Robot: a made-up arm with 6 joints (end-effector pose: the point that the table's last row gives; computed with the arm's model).
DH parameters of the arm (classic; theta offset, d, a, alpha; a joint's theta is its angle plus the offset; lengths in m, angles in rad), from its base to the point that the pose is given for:
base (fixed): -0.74 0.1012 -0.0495 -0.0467
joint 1: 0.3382 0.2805 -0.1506 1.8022
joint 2: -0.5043 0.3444 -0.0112 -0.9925
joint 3: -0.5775 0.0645 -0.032 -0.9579
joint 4: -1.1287 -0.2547 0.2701 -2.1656
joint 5: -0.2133 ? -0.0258 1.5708
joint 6: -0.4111 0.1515 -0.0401 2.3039
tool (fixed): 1.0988 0.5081 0 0
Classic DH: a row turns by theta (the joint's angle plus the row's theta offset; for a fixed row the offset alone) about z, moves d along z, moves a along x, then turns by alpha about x.
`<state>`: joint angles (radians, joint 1 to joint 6).
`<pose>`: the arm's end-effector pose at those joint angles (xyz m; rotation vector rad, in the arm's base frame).
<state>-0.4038 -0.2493 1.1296 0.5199 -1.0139 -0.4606</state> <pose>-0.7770 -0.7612 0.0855 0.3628 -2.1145 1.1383</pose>
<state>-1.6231 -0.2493 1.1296 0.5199 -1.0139 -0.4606</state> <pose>-1.0376 0.4523 0.0518 -0.8781 -1.7904 0.4260</pose>
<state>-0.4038 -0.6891 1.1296 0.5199 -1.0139 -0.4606</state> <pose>-0.8063 -0.7092 0.0055 0.7224 -2.0195 0.7403</pose>
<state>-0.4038 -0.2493 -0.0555 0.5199 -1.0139 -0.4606</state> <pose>-1.0625 -0.4032 0.6596 0.2428 -1.2139 0.3564</pose>
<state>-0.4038 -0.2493 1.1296 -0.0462 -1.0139 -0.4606</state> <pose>-1.0781 -0.5106 0.2014 -0.2246 -1.8834 0.9272</pose>
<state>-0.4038 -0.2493 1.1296 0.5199 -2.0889 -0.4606</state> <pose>-0.4290 -0.9245 0.1911 -0.4848 1.9862 -2.2160</pose>
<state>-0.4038 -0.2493 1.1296 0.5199 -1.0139 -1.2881</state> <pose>-0.6771 -0.5767 -0.1363 -0.3623 -2.7609 0.7561</pose>
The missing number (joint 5, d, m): -0.3141
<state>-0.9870 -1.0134 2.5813 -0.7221 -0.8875 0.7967</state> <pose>-1.0091 0.0024 -0.1801 0.4396 -2.0650 0.2195</pose>
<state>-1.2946 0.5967 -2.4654 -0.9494 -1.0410 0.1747</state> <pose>-0.4013 -0.5371 0.5413 0.7977 1.4027 -2.0646</pose>
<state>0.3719 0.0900 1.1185 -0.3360 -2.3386 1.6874</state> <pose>-0.3229 -0.5148 0.6625 -0.1198 0.5718 1.8681</pose>
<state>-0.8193 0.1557 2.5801 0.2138 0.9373 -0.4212</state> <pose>-0.7556 -0.2362 0.1890 0.1091 -2.5177 0.0098</pose>
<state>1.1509 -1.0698 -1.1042 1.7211 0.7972 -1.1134</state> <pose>0.3640 -0.2083 0.4619 -0.7334 0.9249 0.7820</pose>
